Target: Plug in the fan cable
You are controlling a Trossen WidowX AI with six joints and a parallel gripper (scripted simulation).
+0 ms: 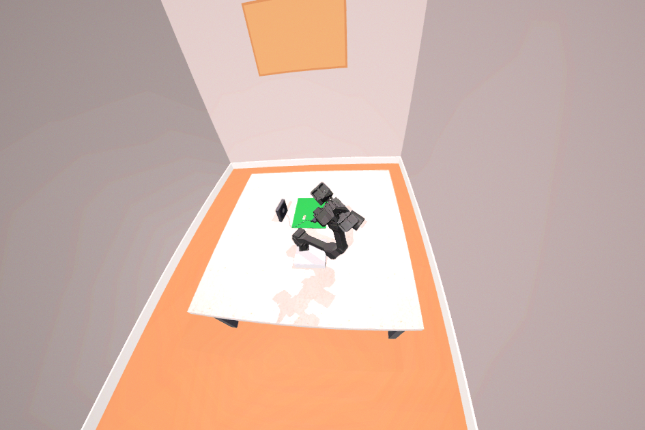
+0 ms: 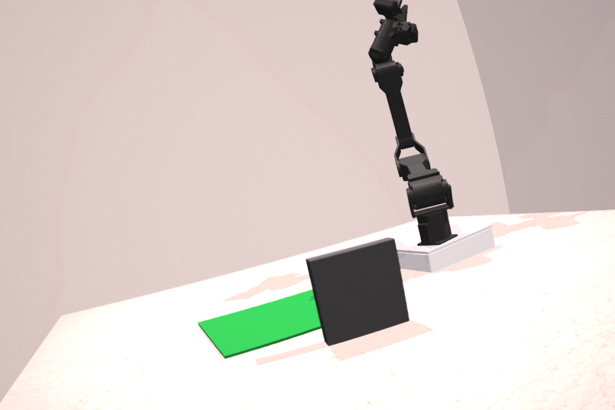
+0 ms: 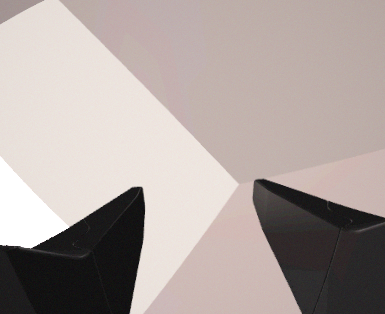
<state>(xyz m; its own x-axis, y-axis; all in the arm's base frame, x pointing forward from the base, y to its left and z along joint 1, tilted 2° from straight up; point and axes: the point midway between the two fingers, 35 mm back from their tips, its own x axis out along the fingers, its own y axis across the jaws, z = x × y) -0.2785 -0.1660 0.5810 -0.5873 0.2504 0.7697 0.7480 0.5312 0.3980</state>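
My gripper tip is 510 mm short of the dark fan plug, 70 mm to the right of it and 650 mm above it. Round my gripper tip: white four-pin header: 550 mm ahead, 150 mm to the left, 660 mm below; then dark square fan: 600 mm ahead, 290 mm to the left, 600 mm below; then green board: 600 mm ahead, 100 mm to the left, 680 mm below.
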